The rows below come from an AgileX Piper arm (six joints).
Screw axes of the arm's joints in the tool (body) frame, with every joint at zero. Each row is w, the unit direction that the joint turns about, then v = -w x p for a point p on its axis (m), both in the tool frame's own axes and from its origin. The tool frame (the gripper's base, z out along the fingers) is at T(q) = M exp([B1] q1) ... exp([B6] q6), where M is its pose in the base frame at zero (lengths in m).
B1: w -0.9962 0 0.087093 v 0.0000 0.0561 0.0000
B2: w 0 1 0 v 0.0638 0.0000 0.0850
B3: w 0 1 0 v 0.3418 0.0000 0.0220
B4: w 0 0 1 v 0.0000 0.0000 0.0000
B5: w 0 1 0 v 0.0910 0.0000 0.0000
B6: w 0 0 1 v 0.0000 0.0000 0.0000
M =
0.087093 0 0.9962 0.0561
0 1 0 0.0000
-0.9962 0 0.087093 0.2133
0 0 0 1
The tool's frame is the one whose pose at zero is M.
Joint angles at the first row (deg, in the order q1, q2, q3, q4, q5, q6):
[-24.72 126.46 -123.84 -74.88 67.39 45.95]
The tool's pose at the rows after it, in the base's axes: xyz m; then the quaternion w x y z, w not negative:
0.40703 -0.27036 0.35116 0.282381 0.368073 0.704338 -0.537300
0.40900 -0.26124 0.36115 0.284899 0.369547 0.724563 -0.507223
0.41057 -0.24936 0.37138 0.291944 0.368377 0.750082 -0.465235
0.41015 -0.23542 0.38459 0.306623 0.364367 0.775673 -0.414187
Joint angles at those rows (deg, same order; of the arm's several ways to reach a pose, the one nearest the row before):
[-24.17 126.44 -127.36 -71.01 68.42 42.44]
[-23.36 126.20 -130.52 -65.70 69.38 38.21]
[-22.48 125.45 -133.17 -59.10 70.19 34.02]
[-21.66 123.98 -135.29 -51.69 70.72 30.18]

